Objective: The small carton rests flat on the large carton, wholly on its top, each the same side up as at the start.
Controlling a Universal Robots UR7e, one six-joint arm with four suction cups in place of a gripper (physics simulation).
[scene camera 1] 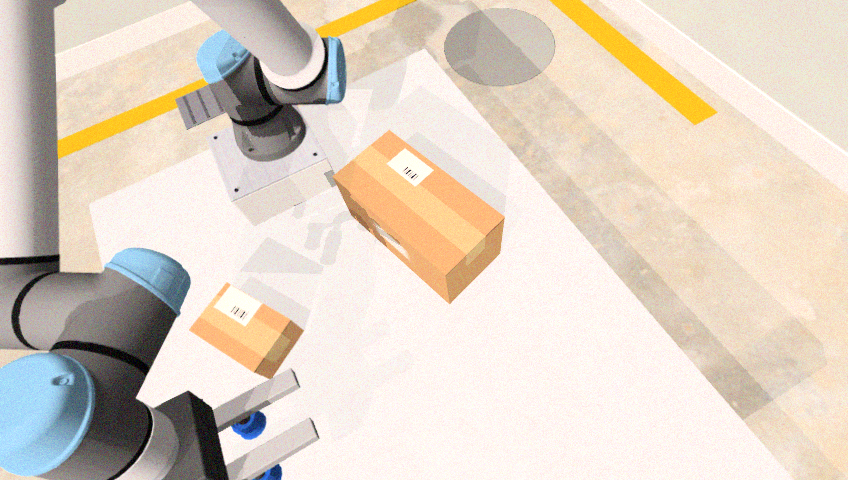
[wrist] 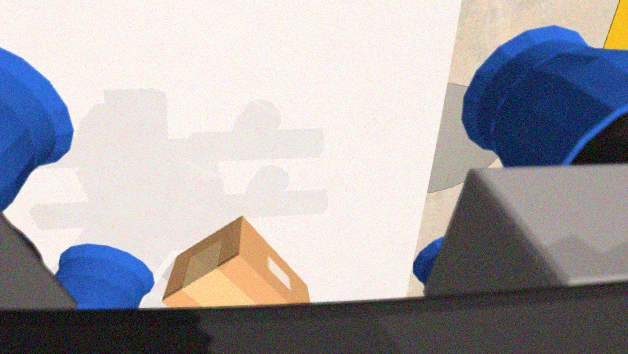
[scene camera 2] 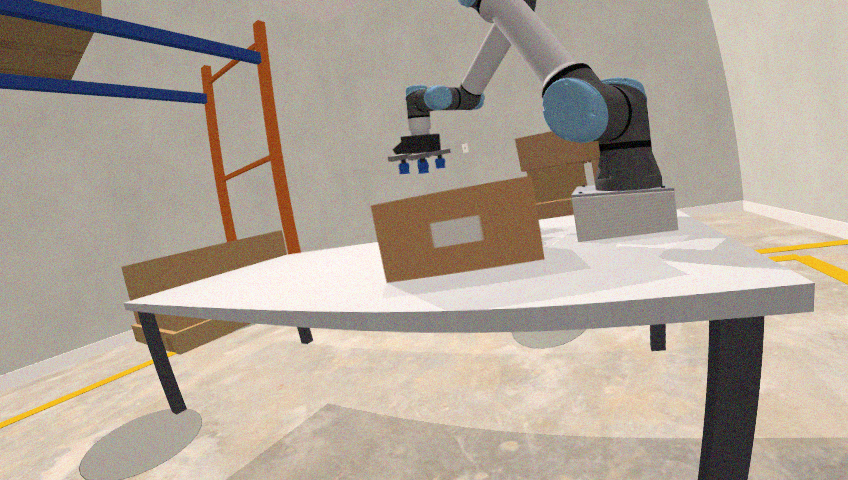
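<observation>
The small carton lies flat on the table, label side up, at the lower left in scene camera 1 and cut off by the gripper body at the bottom of the wrist view. It does not show in scene camera 2. The large carton stands flat on the table, barcode label up, apart from the small one; its top is bare. My gripper hangs level above the table, off to one side of the small carton, with its blue cups touching nothing. It is open, holding nothing.
The white table carries the robot's base block, close to the large carton. An orange rack post, a long carton and stacked cartons stand beyond the table.
</observation>
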